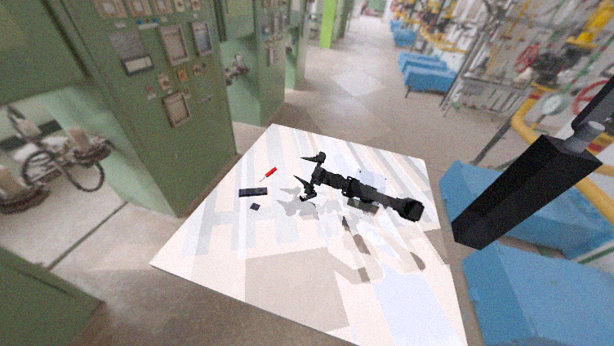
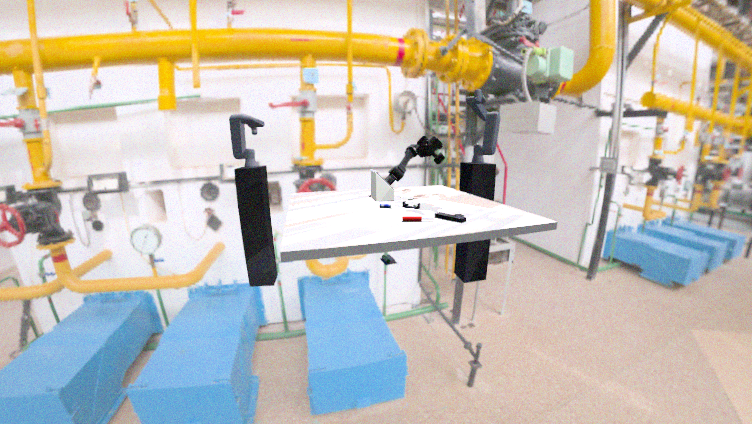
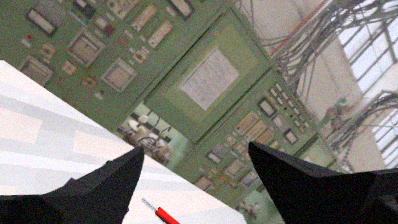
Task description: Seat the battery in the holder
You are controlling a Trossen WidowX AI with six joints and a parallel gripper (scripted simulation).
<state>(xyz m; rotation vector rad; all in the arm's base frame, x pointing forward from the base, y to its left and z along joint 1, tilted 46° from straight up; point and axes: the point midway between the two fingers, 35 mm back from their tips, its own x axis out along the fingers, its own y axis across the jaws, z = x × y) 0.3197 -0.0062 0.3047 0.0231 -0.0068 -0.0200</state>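
My gripper tip is now 6 cm past the battery, 28 cm to the left of it and 32 cm above it. Round my gripper tip: black square (20 cm ahead, 6 cm to the left, 33 cm below); red-handled screwdriver (26 cm ahead, 18 cm to the right, 32 cm below).
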